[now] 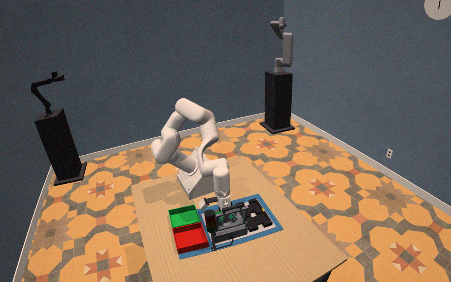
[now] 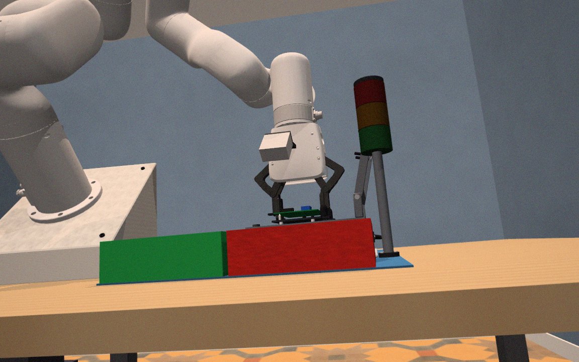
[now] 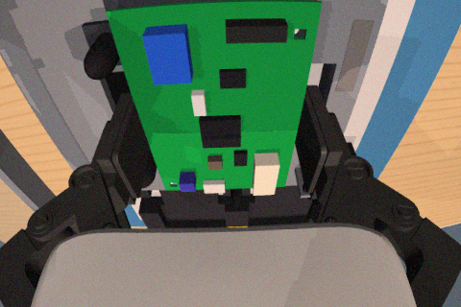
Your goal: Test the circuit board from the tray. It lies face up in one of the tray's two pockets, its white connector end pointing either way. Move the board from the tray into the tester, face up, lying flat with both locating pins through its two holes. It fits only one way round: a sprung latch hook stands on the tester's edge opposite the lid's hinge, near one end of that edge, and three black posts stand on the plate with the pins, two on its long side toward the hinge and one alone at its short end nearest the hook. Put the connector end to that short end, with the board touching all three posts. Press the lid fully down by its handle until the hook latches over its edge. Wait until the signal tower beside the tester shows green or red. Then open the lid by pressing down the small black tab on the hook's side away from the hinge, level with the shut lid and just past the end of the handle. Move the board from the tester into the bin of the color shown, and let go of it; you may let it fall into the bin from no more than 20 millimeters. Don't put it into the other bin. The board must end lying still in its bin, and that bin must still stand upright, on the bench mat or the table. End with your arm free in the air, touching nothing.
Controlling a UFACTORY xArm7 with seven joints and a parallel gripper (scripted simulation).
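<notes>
The green circuit board is right at my hand. Round my hand: tester plate 10 mm to the left, 10 mm below, 10 mm ahead; tester lid 130 mm ahead, 100 mm above; black latch tab 60 mm to the left, 60 mm behind.
</notes>
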